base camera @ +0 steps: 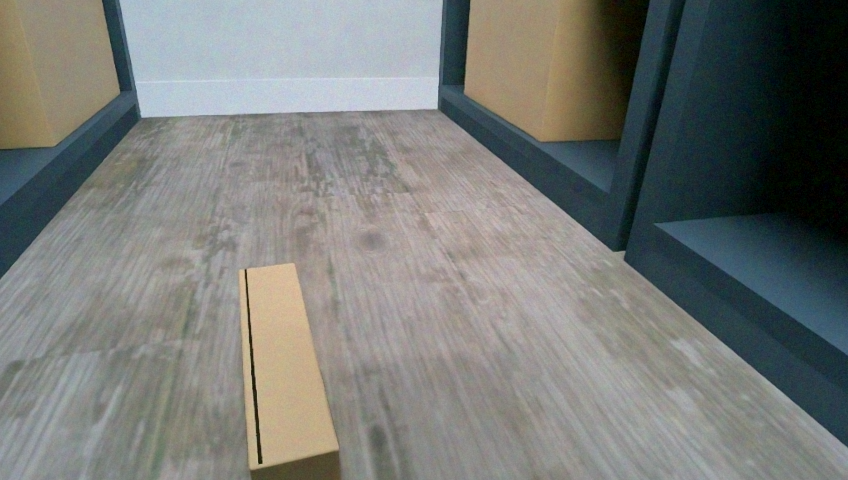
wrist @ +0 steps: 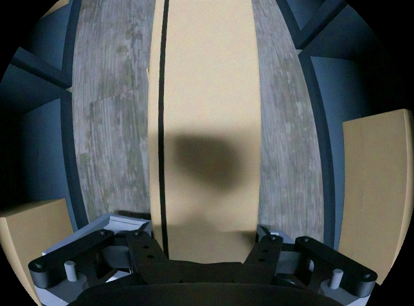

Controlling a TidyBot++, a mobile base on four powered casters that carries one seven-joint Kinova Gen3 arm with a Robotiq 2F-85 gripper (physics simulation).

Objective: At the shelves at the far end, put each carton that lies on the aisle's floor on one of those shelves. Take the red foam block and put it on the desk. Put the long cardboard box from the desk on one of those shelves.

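Frame: origin at the arm's base, x back, y down, z right, level; centimetres.
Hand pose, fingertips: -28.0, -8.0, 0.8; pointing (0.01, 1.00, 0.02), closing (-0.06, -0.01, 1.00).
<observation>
After its pixels a point has its place, as x, y, z.
My gripper [wrist: 204,231] is shut on the long cardboard box [wrist: 210,90], a tan box with a black line along its left side. The box runs away from the fingers and past the top of the wrist view, above the floor. A slim tan carton [base camera: 288,362] @(-43.0, 33.9, -9.9) with a black line lies on the aisle's floor [base camera: 452,333] @(-55.0, 39.6, 4.8) [wrist: 112,150], left of centre at the front of the base camera view. In the wrist view the held box hides most of the floor beneath it. The red foam block and the desk do not show in either view.
Dark blue shelves stand along the left [base camera: 35,202] @(-76.7, 35.4, -55.1) [wrist: 68,150] and right [base camera: 571,205] @(-87.7, 37.7, 26.4) [wrist: 325,165]. Big tan boxes stand in them at left [base camera: 71,71] @(-107.5, 22.0, -65.3) [wrist: 37,225] and right [base camera: 511,65] @(-120.9, 20.3, 19.6) [wrist: 375,185]. A pale wall [base camera: 285,47] @(-153.8, 22.5, -35.7) closes the far end.
</observation>
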